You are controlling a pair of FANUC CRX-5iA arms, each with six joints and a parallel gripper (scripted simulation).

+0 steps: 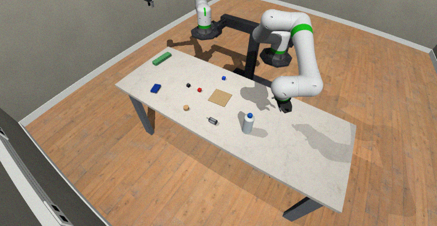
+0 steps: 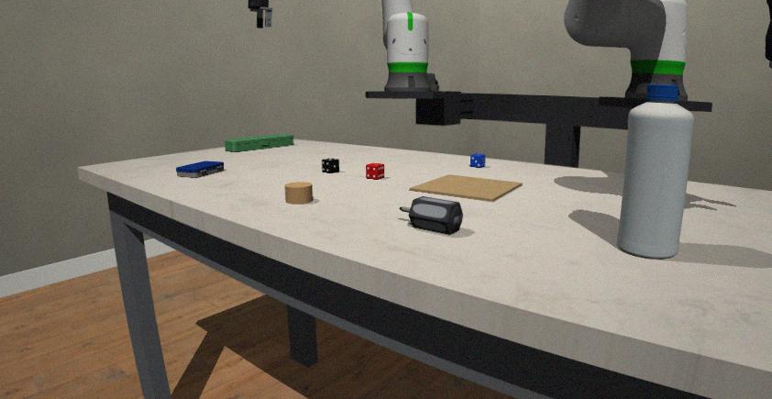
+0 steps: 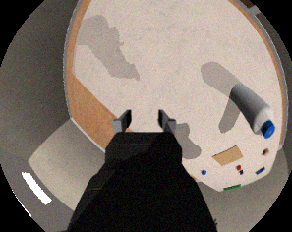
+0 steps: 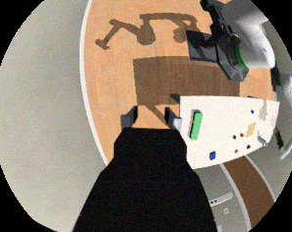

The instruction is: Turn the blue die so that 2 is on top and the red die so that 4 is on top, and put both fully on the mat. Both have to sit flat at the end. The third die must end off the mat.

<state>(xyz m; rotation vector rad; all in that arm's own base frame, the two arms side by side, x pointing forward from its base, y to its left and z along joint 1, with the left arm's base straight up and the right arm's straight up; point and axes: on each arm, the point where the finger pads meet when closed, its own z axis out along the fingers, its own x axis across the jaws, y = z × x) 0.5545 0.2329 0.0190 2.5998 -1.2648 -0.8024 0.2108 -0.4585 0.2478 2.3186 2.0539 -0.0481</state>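
Right now the black die is 40 mm ahead of my left hand, 750 mm to the right of it and 160 mm below it. From my left hand the other things lie so: tan mat: 10 mm ahead, 470 mm to the right, 170 mm below; dark screwdriver-like tool: 240 mm ahead, 400 mm to the right, 150 mm below; white bottle: 170 mm ahead, 160 mm to the right, 90 mm below.
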